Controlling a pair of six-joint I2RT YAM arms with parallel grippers.
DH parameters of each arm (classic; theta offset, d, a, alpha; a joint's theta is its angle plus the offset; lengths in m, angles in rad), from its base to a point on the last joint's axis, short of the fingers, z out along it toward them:
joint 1: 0 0.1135 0.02 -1.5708
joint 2: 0 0 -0.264 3.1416
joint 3: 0.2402 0 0.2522 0
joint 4: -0.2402 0 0.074 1.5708
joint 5: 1.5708 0 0 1.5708
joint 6: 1.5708 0.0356 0 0
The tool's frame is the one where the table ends.
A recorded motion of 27 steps. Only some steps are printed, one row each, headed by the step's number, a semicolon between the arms.
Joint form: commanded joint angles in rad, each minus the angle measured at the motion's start. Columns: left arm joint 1, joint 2, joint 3, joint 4, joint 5, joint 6; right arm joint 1, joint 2, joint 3, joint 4, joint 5, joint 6.
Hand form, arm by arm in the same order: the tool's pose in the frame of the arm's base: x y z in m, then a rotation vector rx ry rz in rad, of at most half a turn. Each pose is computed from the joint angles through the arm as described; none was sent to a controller.
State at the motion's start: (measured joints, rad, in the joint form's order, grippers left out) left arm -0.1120 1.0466 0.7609 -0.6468 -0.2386 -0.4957; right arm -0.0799 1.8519 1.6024 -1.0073 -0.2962 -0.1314
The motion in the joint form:
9: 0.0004 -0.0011 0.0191 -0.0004 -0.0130 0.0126; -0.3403 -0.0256 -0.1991 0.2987 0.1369 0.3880
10: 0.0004 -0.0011 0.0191 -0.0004 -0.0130 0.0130; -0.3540 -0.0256 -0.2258 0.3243 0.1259 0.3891
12: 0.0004 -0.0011 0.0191 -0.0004 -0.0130 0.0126; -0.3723 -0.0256 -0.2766 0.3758 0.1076 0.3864
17: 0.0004 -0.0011 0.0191 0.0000 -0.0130 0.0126; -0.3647 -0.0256 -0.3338 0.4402 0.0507 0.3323
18: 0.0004 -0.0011 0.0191 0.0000 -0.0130 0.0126; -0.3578 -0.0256 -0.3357 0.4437 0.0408 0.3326
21: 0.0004 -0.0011 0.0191 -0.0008 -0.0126 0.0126; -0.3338 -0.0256 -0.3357 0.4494 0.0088 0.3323
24: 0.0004 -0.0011 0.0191 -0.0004 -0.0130 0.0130; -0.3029 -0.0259 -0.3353 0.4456 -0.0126 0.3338
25: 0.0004 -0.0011 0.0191 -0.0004 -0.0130 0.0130; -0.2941 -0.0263 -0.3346 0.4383 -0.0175 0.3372
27: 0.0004 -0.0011 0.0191 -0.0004 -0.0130 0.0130; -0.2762 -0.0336 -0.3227 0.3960 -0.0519 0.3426
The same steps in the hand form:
9: 0.2058 -0.0141 0.2497 -0.5547 2.3807 0.0510; 0.3503 -0.1503 0.2243 0.8468 2.5503 0.1647
10: 0.2058 -0.0141 0.2497 -0.5542 2.3808 0.0511; 0.3470 -0.1542 0.2177 0.8623 2.5439 0.1757
12: 0.2058 -0.0141 0.2497 -0.5547 2.3807 0.0510; 0.3418 -0.1586 0.2054 0.8753 2.5345 0.1935
17: 0.2058 -0.0141 0.2497 -0.5546 2.3803 0.0508; 0.3406 -0.1527 0.1923 0.7730 2.5458 0.2524
18: 0.2058 -0.0141 0.2497 -0.5546 2.3803 0.0508; 0.3417 -0.1500 0.1920 0.7605 2.5462 0.2673
21: 0.2058 -0.0142 0.2497 -0.5545 2.3812 0.0507; 0.3461 -0.1409 0.1925 0.7160 2.5477 0.3158
24: 0.2058 -0.0141 0.2497 -0.5542 2.3808 0.0511; 0.3501 -0.1293 0.1928 0.6728 2.5603 0.3555
25: 0.2058 -0.0141 0.2497 -0.5542 2.3808 0.0511; 0.3507 -0.1259 0.1928 0.6672 2.5678 0.3676
27: 0.2058 -0.0141 0.2497 -0.5542 2.3808 0.0511; 0.3507 -0.1175 0.1972 0.6503 2.5889 0.4265

